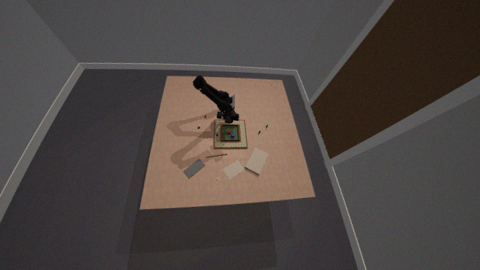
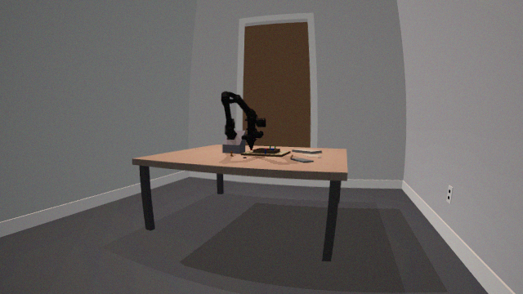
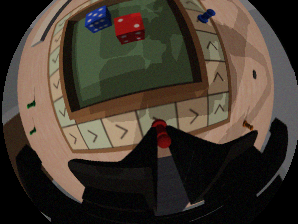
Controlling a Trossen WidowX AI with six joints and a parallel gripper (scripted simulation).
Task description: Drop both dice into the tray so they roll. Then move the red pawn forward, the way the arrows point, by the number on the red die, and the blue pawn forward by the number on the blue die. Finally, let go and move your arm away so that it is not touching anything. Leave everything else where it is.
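Right now the red pawn is 1 cm above my gripper tip. Round my gripper tip: thin stick 32 cm ahead, 8 cm to the right, 3 cm below; green tray 11 cm ahead, 3 cm to the left, 3 cm below; blue pawn 14 cm ahead, 9 cm to the right, 1 cm below.
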